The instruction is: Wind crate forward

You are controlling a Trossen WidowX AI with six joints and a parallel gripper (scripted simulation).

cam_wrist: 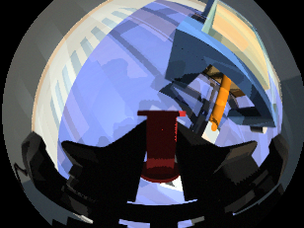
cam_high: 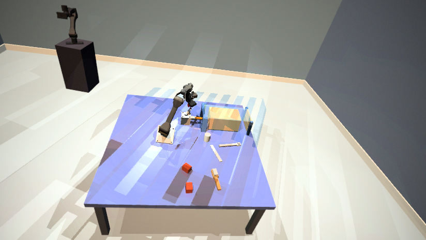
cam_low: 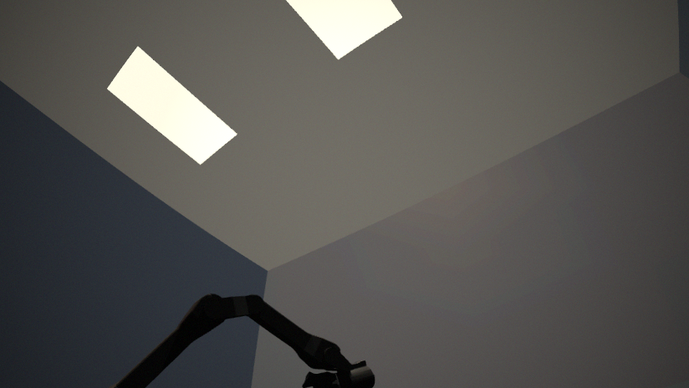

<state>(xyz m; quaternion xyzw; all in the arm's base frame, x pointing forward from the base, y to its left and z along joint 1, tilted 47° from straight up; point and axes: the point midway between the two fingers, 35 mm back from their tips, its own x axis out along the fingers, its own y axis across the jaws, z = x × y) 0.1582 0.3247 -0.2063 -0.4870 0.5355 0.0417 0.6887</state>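
My gripper tip is 20 mm past the winch handle, 50 mm to the left of it and 30 mm above it. From my gripper tip the other things lie so: red piece 10 mm behind, 10 mm to the right; blue steel frame 120 mm ahead, 80 mm to the right, 30 mm below; grey winch 50 mm behind, 120 mm to the right, 100 mm below.
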